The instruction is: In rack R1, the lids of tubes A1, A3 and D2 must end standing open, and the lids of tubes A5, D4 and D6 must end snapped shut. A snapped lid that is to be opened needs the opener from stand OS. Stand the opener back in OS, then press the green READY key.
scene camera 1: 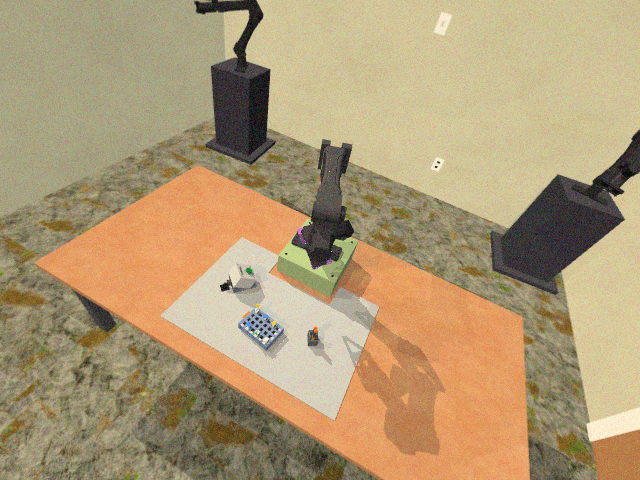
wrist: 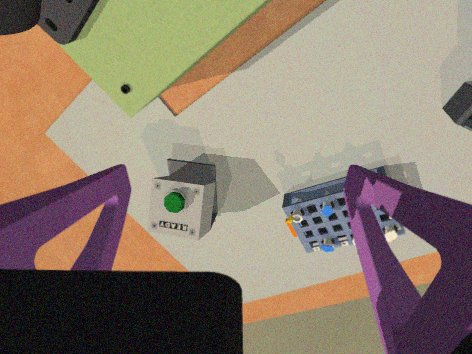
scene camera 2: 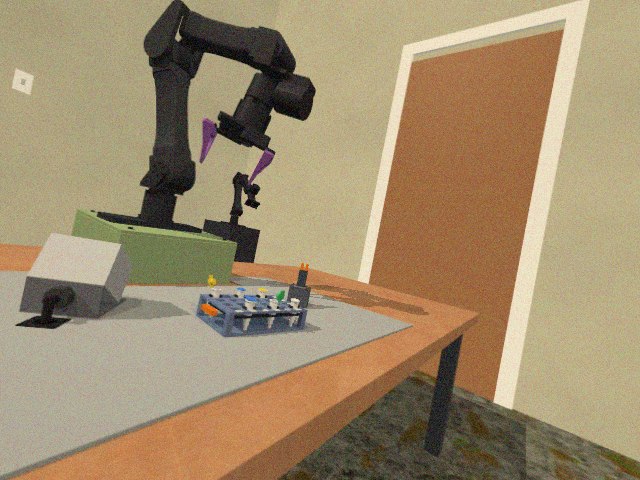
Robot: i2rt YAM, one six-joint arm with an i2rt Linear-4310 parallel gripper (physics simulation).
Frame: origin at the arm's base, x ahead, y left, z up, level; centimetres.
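Seen in the pictures: gripper, fingertip midpoint: (wrist: 237, 177) (scene camera 2: 224, 174); arm's base, origin of the base link: (scene camera 2: 154, 225).
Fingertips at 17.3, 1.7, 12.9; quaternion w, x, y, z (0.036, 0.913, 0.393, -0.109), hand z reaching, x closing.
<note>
Pixels of each thing's top centre, then the offset from my fingertips to it, as dx, dy, dz. "spot": a spot on its surface instead. Level surfaces: height alone.
- blue rack, middle of its top: (wrist: 340, 237) (scene camera 2: 257, 283) (scene camera 1: 260, 320) +19.6, -6.5, -17.1
- green lid, middle of its top: (scene camera 2: 281, 292) +23.7, -6.0, -17.4
- orange-tipped opener, middle of its top: (scene camera 2: 305, 263) (scene camera 1: 316, 328) +15.3, +11.3, -14.4
- grey key box, surface spot: (wrist: 160, 210) spot: +3.7, -22.4, -16.0
- small black fixture, surface spot: (scene camera 2: 51, 304) (scene camera 1: 224, 285) spot: +11.0, -26.1, -21.0
- mat, its level: dz -22.9
My gripper (scene camera 2: 226, 172) (wrist: 237, 177) is open and empty, high above the mat. The blue rack (scene camera 1: 252, 339) (scene camera 2: 222, 322) (wrist: 320, 192) holds several tubes. A yellow lid (scene camera 1: 257, 306) (scene camera 2: 211, 281) (wrist: 290, 219) stands open at its orange-tabbed end. A green lid (scene camera 2: 280, 296) stands up on the near side. Two blue lids (wrist: 327, 210) (wrist: 327, 248) and another yellow lid (scene camera 2: 262, 291) sit low; whether snapped is unclear. A finger hides part of the rack in the wrist view. The orange-tipped opener (scene camera 1: 315, 329) (scene camera 2: 303, 273) stands in its dark stand (scene camera 1: 312, 339) (scene camera 2: 298, 297) (wrist: 457, 106). The green READY key (scene camera 1: 249, 270) (wrist: 174, 202) shows on its box.
The grey key box (scene camera 1: 238, 279) (scene camera 2: 74, 258) (wrist: 160, 210) stands beside the rack, with a small black fixture (scene camera 1: 225, 285) (scene camera 2: 51, 304) next to it. The green arm base (scene camera 1: 305, 273) (scene camera 2: 180, 255) (wrist: 165, 45) stands behind the mat (scene camera 1: 206, 304). Two dark pedestals with arms stand beyond the table.
</note>
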